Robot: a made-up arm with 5 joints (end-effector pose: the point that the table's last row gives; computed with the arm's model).
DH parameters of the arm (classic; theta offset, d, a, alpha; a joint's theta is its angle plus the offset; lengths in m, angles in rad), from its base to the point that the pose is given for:
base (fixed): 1.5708 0.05 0 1.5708
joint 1: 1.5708 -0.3 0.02 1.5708
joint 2: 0 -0.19 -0.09 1.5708
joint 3: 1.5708 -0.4 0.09 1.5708
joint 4: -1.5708 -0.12 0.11 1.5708
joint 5: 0 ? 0.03 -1.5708
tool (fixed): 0 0.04 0 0
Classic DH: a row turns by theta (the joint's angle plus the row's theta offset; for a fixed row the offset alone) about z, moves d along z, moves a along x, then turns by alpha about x.
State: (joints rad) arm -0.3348 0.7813 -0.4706 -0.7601 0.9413
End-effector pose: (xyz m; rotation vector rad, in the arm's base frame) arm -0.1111 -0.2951 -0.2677 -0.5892 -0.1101 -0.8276
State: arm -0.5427 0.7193 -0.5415 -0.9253 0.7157
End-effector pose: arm -0.0964 -0.3503 -0.1814 -0.7065 -0.0268 -1.0631
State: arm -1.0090 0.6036 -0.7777 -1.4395 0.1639
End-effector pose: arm -0.1068 -0.3714 0.0199 -0.6363 0.0503 -1.8349
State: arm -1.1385 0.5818 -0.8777 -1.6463 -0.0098
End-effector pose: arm -0.1215 -0.3459 0.0636 -0.4726 0.0368 -2.1154
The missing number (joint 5, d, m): 0.06
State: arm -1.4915 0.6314 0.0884 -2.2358 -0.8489
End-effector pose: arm -0.2163 -0.3109 0.2249 -0.4747 -1.0892 -2.2126
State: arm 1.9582 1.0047 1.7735 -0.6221 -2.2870
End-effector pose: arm -0.0750 0.4890 -0.1280 -0.2572 2.0288 0.4352
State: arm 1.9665 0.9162 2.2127 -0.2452 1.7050
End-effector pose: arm -0.0621 0.4426 -0.0642 0.3747 -2.1193 0.5998
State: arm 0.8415 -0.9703 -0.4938 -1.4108 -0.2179
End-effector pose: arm 0.0693 -0.2931 0.0352 1.8749 0.1399 -1.0548
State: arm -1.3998 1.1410 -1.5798 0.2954 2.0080
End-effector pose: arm -0.1368 -0.4362 0.0566 -0.7244 -1.7999 -0.6925
